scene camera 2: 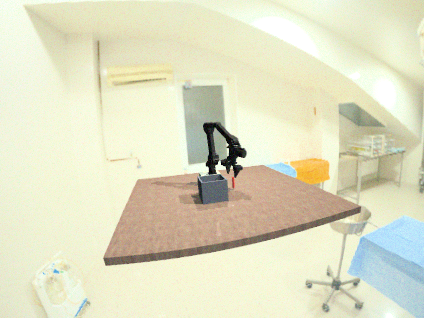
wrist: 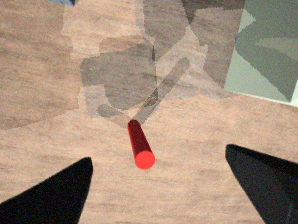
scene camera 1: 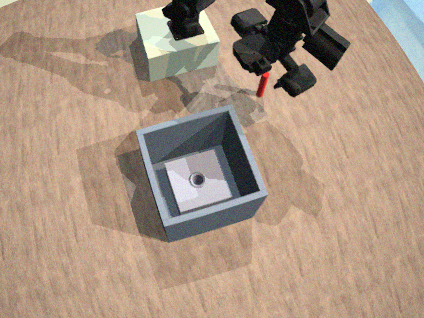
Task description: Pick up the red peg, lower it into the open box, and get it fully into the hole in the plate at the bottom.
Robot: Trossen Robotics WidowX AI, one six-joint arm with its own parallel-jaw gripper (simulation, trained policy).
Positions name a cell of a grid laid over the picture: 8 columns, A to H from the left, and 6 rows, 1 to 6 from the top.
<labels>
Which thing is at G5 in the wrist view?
The gripper.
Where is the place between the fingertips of the gripper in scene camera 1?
E2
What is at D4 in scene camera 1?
A pale plate.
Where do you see a grey box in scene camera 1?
E3
</labels>
